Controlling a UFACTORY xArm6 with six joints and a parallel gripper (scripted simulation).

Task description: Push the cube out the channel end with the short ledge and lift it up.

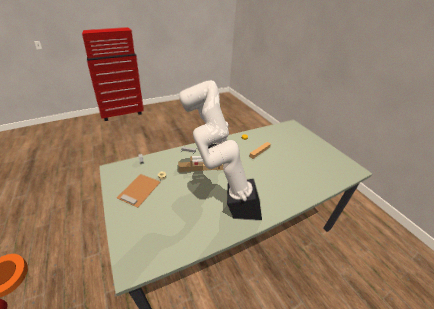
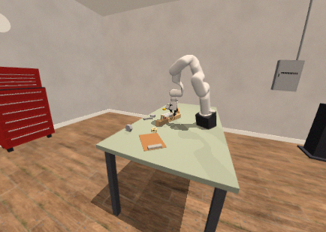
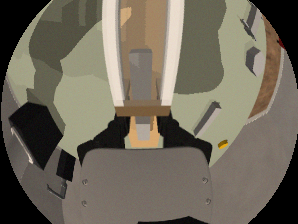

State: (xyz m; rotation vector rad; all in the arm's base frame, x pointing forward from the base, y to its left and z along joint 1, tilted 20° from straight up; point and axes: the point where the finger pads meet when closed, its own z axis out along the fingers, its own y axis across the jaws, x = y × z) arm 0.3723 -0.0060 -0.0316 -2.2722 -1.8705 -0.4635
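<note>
My hand is 1 cm above the thin grey rod. Round my hand: red cube: 16 cm to the left, 3 cm ahead, 1 cm below; then grey tool: 24 cm ahead, 16 cm to the left, 6 cm below; then wooden channel: 11 cm to the left, 2 cm ahead, 1 cm below.
</note>
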